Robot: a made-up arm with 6 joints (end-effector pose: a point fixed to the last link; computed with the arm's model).
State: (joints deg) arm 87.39 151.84 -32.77 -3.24 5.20 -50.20
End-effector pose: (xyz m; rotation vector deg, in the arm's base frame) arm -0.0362 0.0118 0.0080 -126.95 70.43 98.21
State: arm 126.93 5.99 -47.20 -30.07 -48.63 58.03
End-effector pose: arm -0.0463 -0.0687 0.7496 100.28 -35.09 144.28
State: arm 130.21 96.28 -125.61 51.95 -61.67 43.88
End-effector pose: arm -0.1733 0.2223 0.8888 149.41 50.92 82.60
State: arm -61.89 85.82 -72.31 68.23 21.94 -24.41
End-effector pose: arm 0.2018 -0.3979 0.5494 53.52 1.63 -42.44
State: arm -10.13 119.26 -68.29 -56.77 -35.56 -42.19
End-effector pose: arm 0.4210 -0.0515 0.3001 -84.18 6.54 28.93
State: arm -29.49 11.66 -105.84 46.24 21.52 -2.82
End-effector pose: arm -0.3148 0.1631 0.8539 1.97 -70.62 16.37
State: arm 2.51 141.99 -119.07 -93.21 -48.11 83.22
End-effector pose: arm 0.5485 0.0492 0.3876 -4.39 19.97 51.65
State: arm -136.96 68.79 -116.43 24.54 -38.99 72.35
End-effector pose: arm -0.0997 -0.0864 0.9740 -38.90 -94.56 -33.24
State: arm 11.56 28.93 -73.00 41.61 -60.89 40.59
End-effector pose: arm -0.0556 -0.0805 0.8382 84.11 -96.18 42.89
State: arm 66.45 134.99 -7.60 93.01 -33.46 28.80
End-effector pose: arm -0.0104 -0.0959 0.1120 10.46 52.46 -53.24
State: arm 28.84 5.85 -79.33 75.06 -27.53 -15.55
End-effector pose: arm -0.2025 -0.1788 0.8196 85.08 -69.12 45.81
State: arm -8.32 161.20 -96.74 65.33 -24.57 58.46
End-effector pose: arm 0.4501 -0.1187 0.0666 107.08 1.47 -61.88
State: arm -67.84 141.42 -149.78 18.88 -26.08 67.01
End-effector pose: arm 0.1928 -0.5702 0.6741 49.75 -73.24 -28.89
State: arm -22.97 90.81 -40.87 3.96 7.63 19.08
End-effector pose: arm 0.2791 -0.1585 0.2708 33.44 51.90 -29.91
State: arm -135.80 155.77 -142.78 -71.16 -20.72 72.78
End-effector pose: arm -0.4827 -0.4971 0.4229 8.04 0.55 -115.97
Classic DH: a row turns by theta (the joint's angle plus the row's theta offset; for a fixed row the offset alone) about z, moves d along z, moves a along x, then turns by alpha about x. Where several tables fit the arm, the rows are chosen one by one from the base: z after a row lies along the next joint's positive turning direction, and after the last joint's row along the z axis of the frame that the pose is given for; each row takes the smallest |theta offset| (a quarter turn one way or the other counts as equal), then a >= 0, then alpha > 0; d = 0 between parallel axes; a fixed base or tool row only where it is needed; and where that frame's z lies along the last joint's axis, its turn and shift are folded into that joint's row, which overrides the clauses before.
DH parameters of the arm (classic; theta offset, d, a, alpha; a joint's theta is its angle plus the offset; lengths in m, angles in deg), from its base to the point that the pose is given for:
base (fixed): 45 0 -0.0424 0
joint 1: -45 0.35 -0.02 -90
joint 2: 0 0 -0.23 0
joint 3: 85 0 -0.0501 90
joint 4: 0 0.3639 0.0217 -90
joint 5: 0 0.02 -0.0203 90
joint 6: -90 0.1022 0.02 85
tool (fixed): 90 0.0009 0 0

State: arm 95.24 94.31 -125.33 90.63 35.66 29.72
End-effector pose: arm -0.1323 0.2949 0.8890 68.79 108.78 120.20
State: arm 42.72 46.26 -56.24 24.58 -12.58 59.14
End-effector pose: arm 0.1517 0.1466 0.6914 87.38 10.37 52.90
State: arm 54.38 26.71 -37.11 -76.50 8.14 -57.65
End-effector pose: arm 0.0938 0.1487 0.6174 -117.00 -54.55 3.55
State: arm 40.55 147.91 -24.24 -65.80 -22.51 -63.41
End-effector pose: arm -0.0528 0.0207 0.0537 -93.38 16.13 140.77
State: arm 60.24 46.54 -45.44 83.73 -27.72 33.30
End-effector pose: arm 0.1321 0.1845 0.6041 116.70 33.15 31.47
